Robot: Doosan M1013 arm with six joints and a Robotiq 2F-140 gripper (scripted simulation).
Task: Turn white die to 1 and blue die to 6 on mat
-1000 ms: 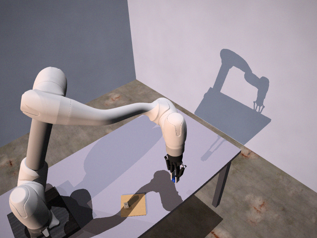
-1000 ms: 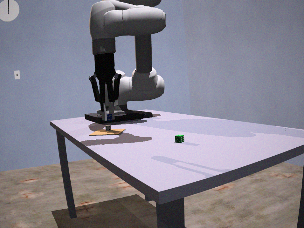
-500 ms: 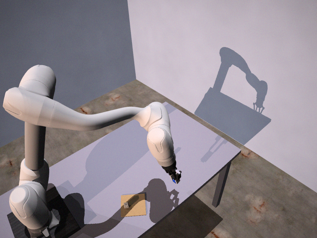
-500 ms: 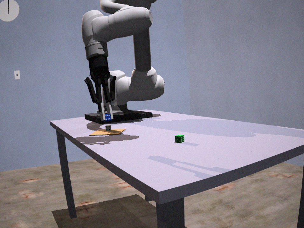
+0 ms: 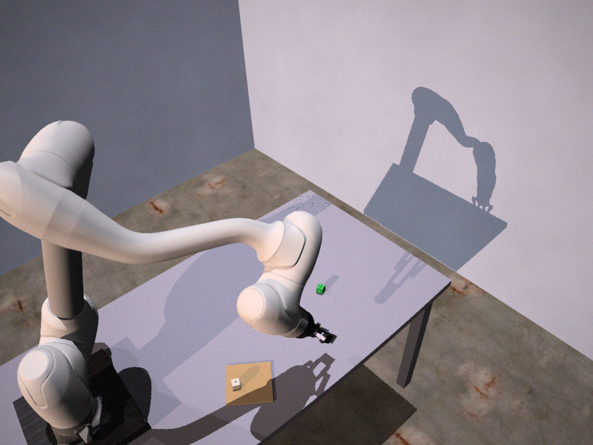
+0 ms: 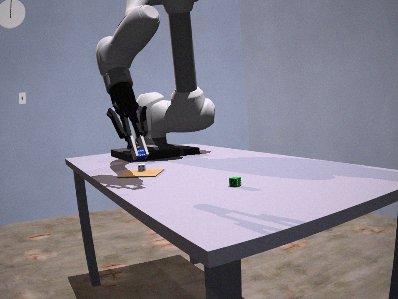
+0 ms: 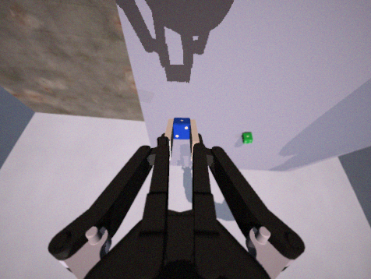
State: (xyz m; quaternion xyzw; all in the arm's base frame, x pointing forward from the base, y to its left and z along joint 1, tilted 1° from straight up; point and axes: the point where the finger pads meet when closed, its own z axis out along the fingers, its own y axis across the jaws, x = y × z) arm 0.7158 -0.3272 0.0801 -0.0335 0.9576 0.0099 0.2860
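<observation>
The blue die lies 20 mm below my hand and 10 mm ahead of it. The rest, counted from my hand: green die (210 mm to the left, 180 mm ahead, 110 mm below); white die (270 mm behind, 100 mm to the left, 100 mm below); tan mat (240 mm behind, 120 mm below, 90 mm to the left).
</observation>
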